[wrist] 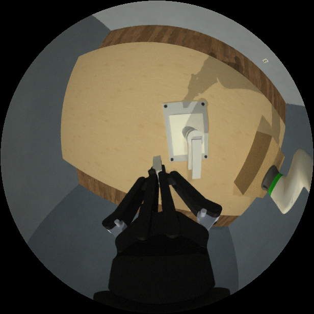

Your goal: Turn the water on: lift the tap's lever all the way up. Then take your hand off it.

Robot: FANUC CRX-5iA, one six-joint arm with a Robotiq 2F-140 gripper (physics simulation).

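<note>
The tap stands on a grey mounting plate [168, 135] with a cream panel, right of centre in the wrist view. Its pale lever [196, 160] points toward the bottom of the view and shows apart from the spout [189, 155], which is partly hidden beneath and left of it. The lever looks raised off the spout, but its exact height cannot be told from above. My gripper [157, 161] is shut and empty. Its fingertips are to the left of the lever, with a visible gap between them.
The tap is on a light wooden table top [110, 100] with darker wooden edges. A brown strip [252, 162] lies at the right, beside the cream robot arm part [290, 187] with a green ring. A shadow falls across the table behind the tap.
</note>
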